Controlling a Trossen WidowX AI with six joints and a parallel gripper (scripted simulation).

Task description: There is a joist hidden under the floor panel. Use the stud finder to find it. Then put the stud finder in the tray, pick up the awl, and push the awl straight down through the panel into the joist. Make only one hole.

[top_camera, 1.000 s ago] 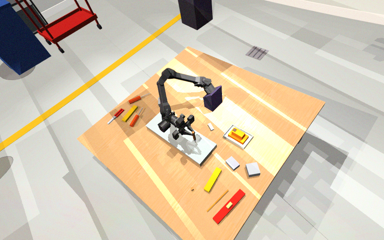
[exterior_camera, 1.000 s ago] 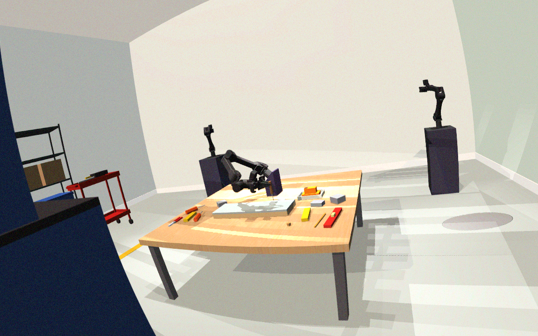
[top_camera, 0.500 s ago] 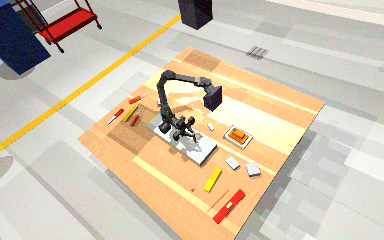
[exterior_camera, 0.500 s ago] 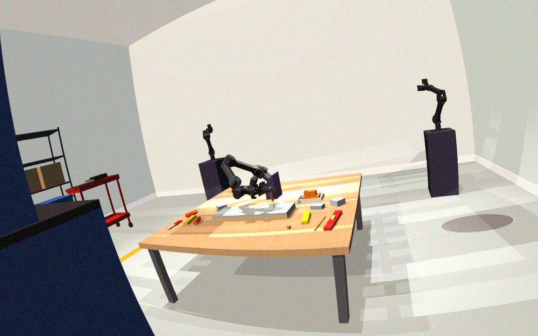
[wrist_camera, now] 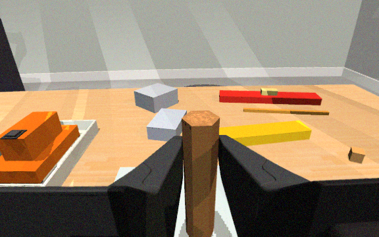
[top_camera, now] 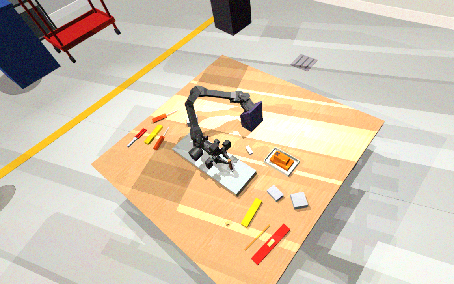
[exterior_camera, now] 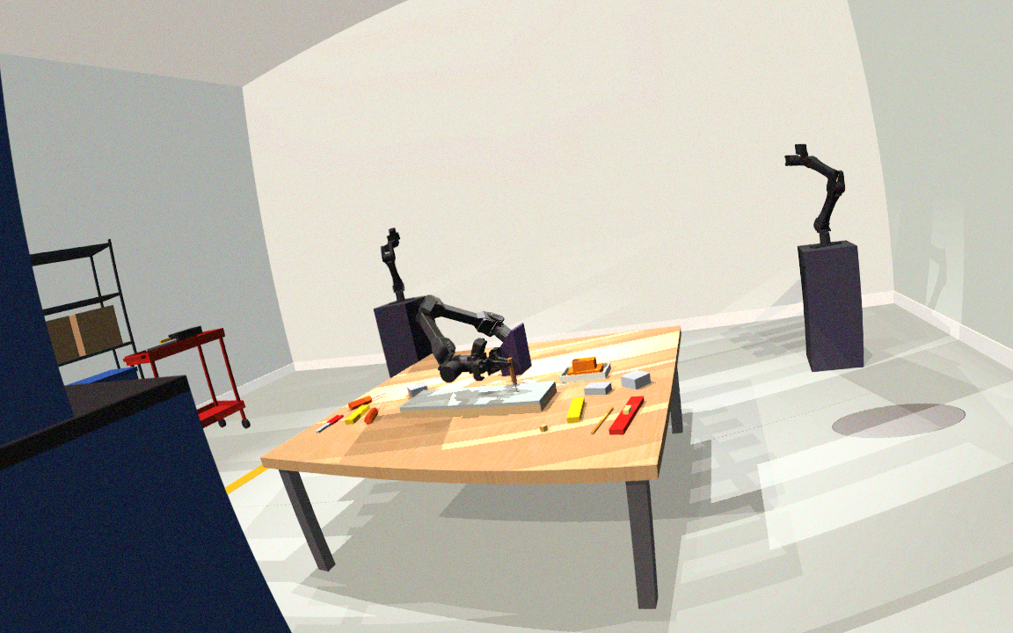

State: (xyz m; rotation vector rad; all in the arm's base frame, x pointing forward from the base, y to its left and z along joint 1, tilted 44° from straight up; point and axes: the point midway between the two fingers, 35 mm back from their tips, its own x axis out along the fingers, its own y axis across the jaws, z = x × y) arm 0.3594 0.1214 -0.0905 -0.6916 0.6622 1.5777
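My gripper tip is now 60 mm above the awl. The rest, counted from my gripper tip: orange stud finder: 250 mm behind, 140 mm to the left, 90 mm below; then thin stick: 170 mm ahead, 340 mm to the left, 140 mm below; then white tray: 250 mm behind, 150 mm to the left, 130 mm below.
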